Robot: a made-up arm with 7 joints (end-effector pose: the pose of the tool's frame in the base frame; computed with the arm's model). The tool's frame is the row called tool.
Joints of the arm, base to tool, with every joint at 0 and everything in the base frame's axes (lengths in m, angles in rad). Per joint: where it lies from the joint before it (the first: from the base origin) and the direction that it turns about. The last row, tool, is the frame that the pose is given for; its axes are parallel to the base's.
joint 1: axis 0 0.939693 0.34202 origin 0.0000 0.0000 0.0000
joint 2: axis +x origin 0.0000 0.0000 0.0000
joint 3: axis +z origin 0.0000 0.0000 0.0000
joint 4: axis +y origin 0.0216 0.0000 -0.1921
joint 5: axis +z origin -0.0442 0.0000 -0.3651
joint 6: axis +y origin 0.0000 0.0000 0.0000
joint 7: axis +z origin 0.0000 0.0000 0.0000
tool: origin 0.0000 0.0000 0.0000
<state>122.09 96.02 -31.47 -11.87 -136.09 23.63 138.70</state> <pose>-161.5 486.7 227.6 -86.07 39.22 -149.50</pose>
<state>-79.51 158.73 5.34 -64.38 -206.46 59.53 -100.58</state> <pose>-248.0 89.2 438.8 131.99 17.95 -98.93</pose>
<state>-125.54 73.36 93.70 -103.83 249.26 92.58 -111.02</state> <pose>-165.7 378.8 -20.7 -22.05 -21.52 37.62</pose>
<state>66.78 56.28 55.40 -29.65 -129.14 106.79 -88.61</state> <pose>-283.6 473.8 -64.7 173.77 -40.34 -169.59</pose>
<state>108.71 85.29 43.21 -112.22 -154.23 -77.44 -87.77</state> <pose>96.1 292.4 -236.4 69.51 -33.24 40.28</pose>
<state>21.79 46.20 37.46 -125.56 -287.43 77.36 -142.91</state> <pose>282.9 192.9 39.7 36.72 24.62 -134.97</pose>
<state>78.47 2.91 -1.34 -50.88 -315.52 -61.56 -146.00</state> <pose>-370.6 -9.4 -384.6 6.34 59.59 -93.20</pose>
